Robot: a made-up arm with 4 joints. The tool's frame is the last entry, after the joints.
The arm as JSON. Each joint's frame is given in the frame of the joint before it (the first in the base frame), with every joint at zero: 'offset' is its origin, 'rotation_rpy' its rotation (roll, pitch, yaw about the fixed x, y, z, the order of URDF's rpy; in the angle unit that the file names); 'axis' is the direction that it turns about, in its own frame. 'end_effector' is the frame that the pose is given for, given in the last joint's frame.
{
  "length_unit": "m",
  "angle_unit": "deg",
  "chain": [
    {
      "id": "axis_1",
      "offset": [
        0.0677,
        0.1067,
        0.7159
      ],
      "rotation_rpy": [
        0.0,
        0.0,
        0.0
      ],
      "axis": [
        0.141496,
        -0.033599,
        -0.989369
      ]
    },
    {
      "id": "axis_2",
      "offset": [
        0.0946,
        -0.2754,
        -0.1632
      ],
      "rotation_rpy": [
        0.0,
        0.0,
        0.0
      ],
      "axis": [
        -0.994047,
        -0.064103,
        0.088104
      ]
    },
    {
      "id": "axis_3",
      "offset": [
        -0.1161,
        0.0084,
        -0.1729
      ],
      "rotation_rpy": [
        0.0,
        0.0,
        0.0
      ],
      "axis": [
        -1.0,
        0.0,
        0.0
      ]
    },
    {
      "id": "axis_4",
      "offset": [
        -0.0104,
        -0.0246,
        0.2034
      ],
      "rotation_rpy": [
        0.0,
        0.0,
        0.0
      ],
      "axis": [
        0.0,
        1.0,
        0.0
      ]
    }
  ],
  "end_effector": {
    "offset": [
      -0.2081,
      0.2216,
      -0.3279
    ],
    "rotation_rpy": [
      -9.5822,
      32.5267,
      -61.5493
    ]
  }
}
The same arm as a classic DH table. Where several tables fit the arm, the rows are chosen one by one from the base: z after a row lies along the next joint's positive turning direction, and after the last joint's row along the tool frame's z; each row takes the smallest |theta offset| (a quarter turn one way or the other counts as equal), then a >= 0, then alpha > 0; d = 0 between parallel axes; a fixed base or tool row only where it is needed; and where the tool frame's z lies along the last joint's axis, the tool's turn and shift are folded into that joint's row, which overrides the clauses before.
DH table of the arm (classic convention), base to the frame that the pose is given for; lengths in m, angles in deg. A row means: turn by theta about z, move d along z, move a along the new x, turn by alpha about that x. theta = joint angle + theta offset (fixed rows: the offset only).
base (fixed): theta offset 76.64; d 0.9963; a 0.1195; alpha 171.64
axis_1: theta offset -17.44; d 0.4558; a -0.2738; alpha 103.04
axis_2: theta offset -38.71; d -1.3804; a -0.0949; alpha -6.26
axis_3: theta offset -53.96; d 1.4471; a 0.2034; alpha -90.00
axis_4: theta offset -64.37; d 0.0352; a 0.0458; alpha -112.76
tool (fixed): theta offset 126.50; d -0.4182; a 0.0000; alpha 0.00

